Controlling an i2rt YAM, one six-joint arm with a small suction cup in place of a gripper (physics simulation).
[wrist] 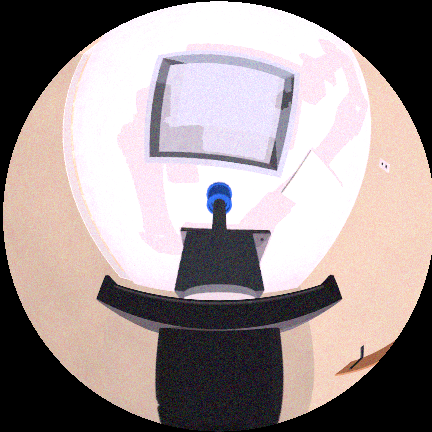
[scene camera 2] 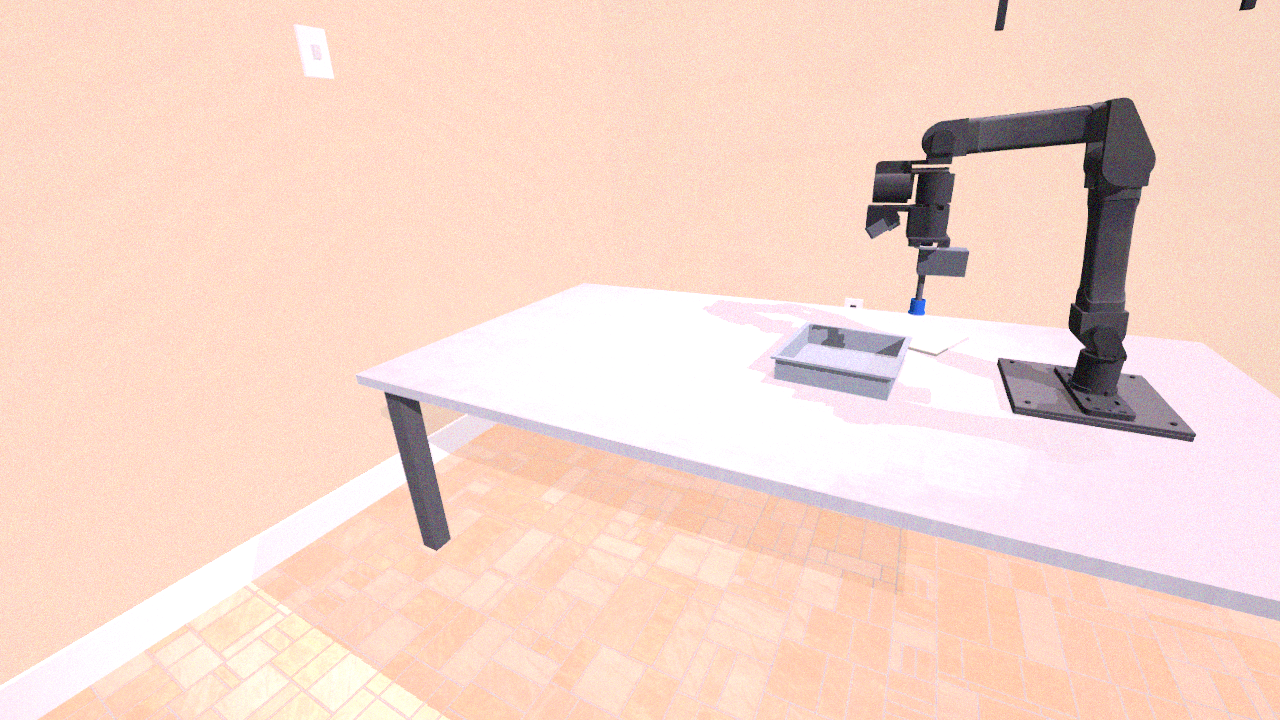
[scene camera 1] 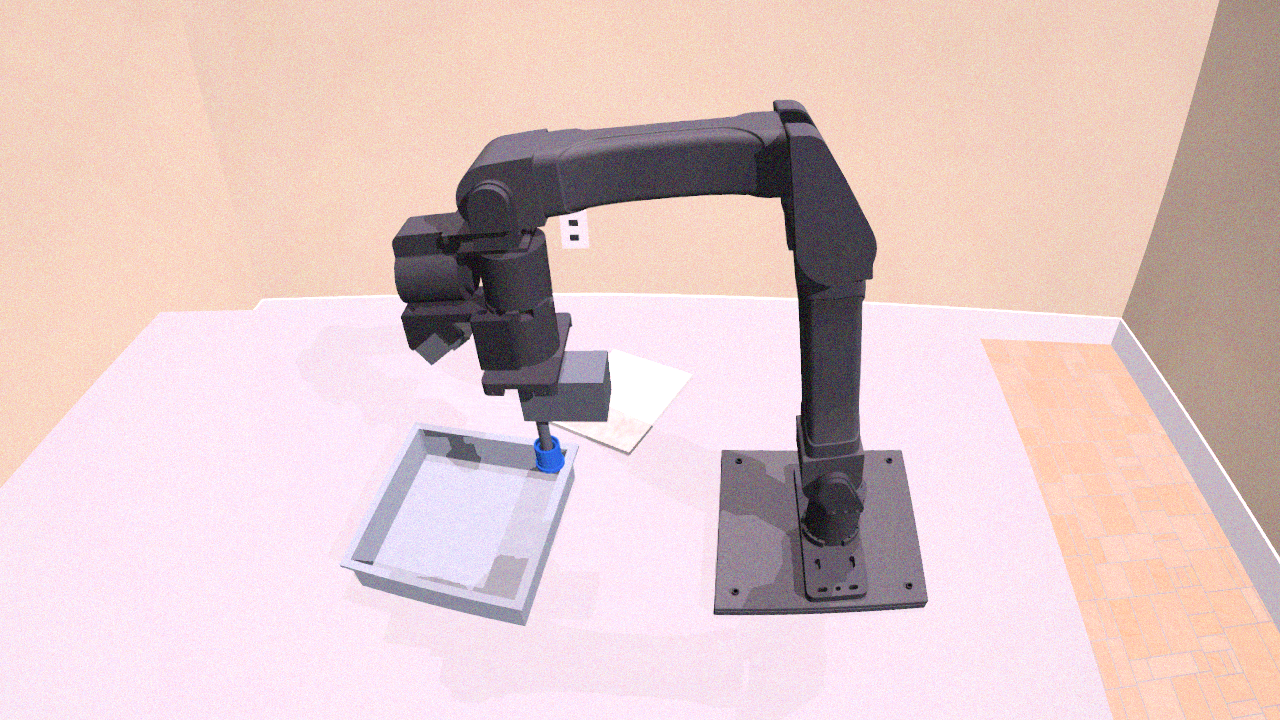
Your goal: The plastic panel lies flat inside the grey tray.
Observation:
My suction cup holds nothing. The cup is 17 cm from the middle of a grey tray, above it. A white plastic panel rests on the table.
My suction cup is seen too in the wrist view and in scene camera 2.

